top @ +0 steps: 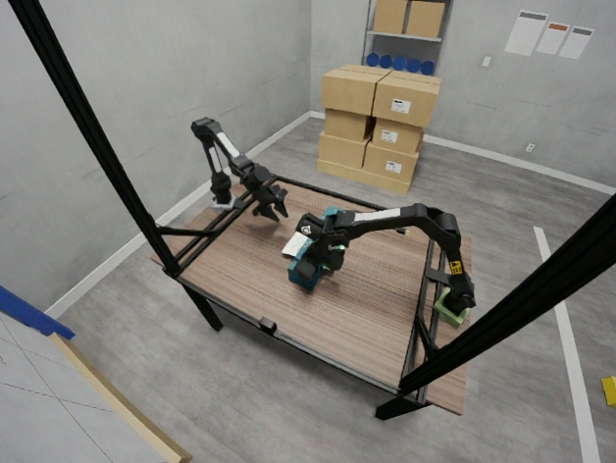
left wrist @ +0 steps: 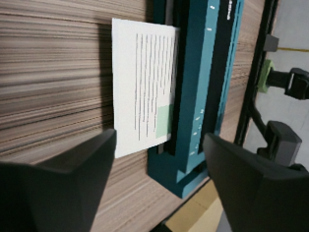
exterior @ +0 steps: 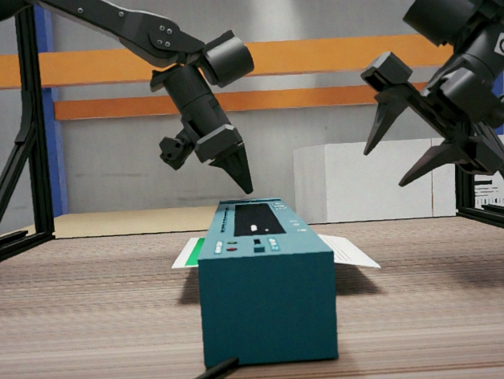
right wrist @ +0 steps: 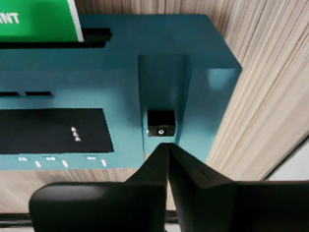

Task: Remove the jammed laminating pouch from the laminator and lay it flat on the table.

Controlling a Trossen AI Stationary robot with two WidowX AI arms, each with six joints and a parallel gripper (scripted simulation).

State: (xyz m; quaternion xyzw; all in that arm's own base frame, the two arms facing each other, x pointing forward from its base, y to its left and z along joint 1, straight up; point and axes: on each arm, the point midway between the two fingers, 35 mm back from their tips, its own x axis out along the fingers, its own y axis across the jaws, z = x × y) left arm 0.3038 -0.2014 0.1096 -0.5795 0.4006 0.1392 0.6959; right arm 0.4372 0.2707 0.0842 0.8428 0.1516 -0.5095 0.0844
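Right now the dark key is 5 cm below my right hand and 2 cm to the left of it. Also, from my right hand: green-edged end (13 cm ahead, 8 cm below, 4 cm to the right); then plug (44 cm ahead, 24 cm to the right, 12 cm below).
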